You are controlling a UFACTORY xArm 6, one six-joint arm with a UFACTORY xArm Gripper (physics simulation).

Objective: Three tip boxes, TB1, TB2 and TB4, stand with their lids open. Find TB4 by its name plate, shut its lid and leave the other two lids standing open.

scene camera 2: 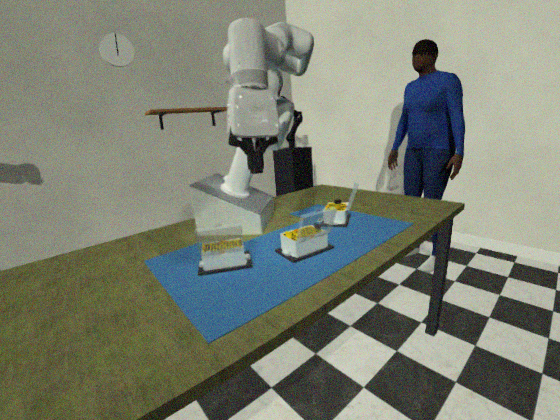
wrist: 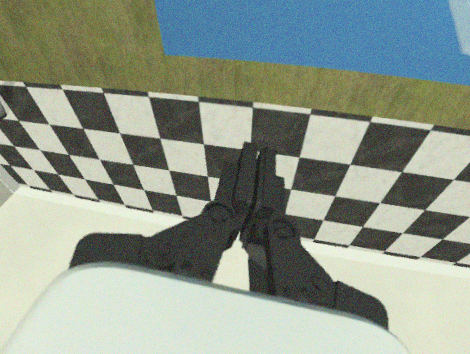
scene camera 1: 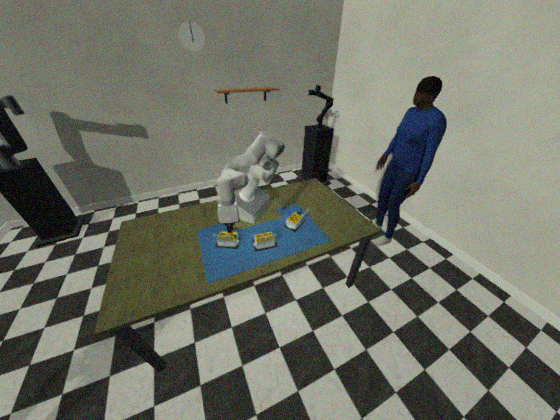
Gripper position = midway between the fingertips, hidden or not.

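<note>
There's a clear lid (scene camera 2: 218, 239) and a blue mat (wrist: 422, 47) here, and you'd see the gripper (wrist: 251, 166) as well.
</note>
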